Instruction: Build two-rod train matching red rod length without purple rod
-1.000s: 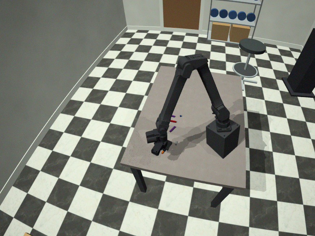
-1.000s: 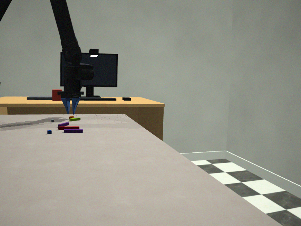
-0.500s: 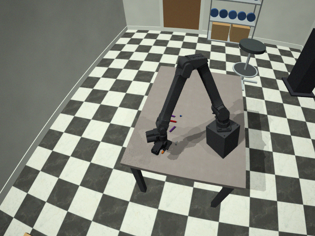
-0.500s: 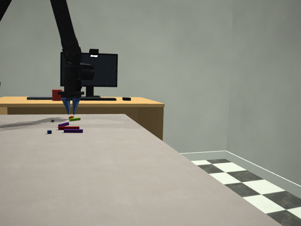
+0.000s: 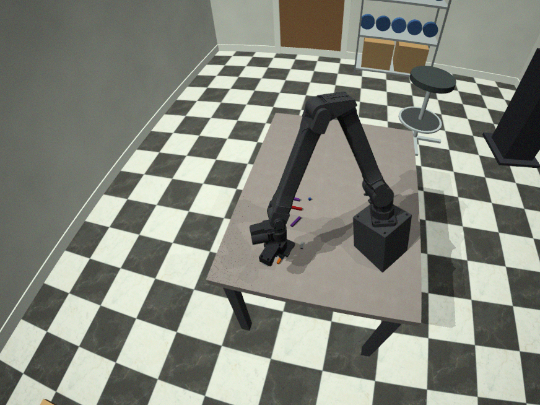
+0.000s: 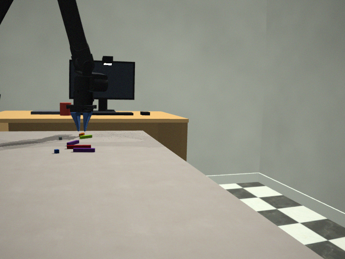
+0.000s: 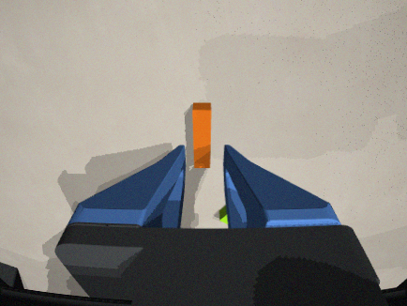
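The orange rod is 20 mm below my hand. Also, from my hand: grey rod 90 mm behind, 70 mm to the right, 20 mm below; then lime rod 60 mm to the right, 20 mm below, 10 mm ahead; then purple rod 190 mm to the right, 50 mm behind, 20 mm below.
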